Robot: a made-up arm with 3 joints. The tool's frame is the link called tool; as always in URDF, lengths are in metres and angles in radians.
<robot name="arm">
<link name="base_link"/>
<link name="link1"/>
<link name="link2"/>
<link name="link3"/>
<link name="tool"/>
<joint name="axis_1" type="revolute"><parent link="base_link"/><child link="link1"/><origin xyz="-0.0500 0.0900 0.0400" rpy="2.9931 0.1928 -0.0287"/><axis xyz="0 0 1"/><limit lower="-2.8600" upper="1.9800"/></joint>
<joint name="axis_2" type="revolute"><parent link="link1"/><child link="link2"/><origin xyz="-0.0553 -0.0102 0.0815" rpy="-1.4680 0.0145 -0.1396"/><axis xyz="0 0 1"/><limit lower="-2.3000" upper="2.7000"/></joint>
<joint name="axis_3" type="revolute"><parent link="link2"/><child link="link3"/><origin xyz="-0.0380 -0.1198 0.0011" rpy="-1.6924 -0.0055 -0.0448"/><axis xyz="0 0 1"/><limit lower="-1.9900" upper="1.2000"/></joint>
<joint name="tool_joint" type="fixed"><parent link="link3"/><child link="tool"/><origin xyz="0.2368 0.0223 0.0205" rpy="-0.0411 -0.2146 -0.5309"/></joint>
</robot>
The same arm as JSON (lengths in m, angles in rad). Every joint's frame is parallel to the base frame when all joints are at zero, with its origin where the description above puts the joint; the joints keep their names.
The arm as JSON. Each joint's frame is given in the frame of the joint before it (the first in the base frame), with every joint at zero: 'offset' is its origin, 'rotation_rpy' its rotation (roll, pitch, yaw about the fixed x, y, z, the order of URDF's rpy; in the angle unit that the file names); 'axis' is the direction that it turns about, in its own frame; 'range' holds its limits. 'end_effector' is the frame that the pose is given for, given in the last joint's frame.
{
  "length_unit": "m",
  "angle_unit": "rad",
  "chain": [
    {
      "id": "axis_1",
      "offset": [
        -0.05,
        0.09,
        0.04
      ],
      "rotation_rpy": [
        0.0,
        0.0,
        0.0
      ],
      "axis": [
        -0.193695,
        -0.142396,
        -0.970673
      ],
      "range": [
        -2.86,
        1.98
      ]
    },
    {
      "id": "axis_2",
      "offset": [
        -0.07,
        0.0,
        -0.07
      ],
      "rotation_rpy": [
        0.0,
        0.0,
        0.0
      ],
      "axis": [
        0.117295,
        -0.992958,
        0.016599
      ],
      "range": [
        -2.3,
        2.7
      ]
    },
    {
      "id": "axis_3",
      "offset": [
        -0.06,
        -0.01,
        -0.11
      ],
      "rotation_rpy": [
        0.0,
        0.0,
        0.0
      ],
      "axis": [
        0.220701,
        0.164301,
        0.961403
      ],
      "range": [
        -1.99,
        1.2
      ]
    }
  ],
  "end_effector": {
    "offset": [
      0.23,
      0.05,
      -0.04
    ],
    "rotation_rpy": [
      -0.2821,
      -0.0701,
      -0.3716
    ]
  }
}

